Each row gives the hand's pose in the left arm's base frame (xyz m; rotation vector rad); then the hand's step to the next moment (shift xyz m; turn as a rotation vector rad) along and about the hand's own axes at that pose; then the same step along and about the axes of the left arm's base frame.
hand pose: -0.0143 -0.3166 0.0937 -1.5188 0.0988 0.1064
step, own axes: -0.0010 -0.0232 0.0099 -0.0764 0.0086 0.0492
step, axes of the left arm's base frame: 0.0020 0.0087 0.0236 -0.0769 0.0489 0.0039
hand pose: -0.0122 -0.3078 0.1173 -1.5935 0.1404 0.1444
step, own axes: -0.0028 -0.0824 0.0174 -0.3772 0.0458 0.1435
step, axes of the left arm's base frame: 0.0120 0.0197 0.0811 -0.3800 0.1422 0.0189
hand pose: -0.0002 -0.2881 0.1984 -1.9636 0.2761 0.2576
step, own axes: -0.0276 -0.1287 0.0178 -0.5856 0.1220 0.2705
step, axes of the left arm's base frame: 0.0126 0.0684 0.1131 -0.6082 0.2448 -0.0336
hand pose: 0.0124 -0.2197 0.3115 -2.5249 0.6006 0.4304
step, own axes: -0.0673 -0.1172 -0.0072 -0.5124 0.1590 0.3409
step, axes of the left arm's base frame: 0.0014 0.1091 0.0800 -0.5768 0.2298 -0.1360
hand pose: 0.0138 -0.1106 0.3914 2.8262 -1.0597 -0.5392
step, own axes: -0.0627 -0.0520 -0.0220 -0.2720 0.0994 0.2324
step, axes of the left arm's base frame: -0.0038 0.0790 0.0293 -0.3335 0.1133 -0.1174
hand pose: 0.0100 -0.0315 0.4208 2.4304 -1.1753 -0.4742
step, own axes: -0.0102 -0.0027 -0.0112 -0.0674 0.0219 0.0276
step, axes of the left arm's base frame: 0.0010 0.0119 0.0097 -0.0670 0.0357 -0.0045
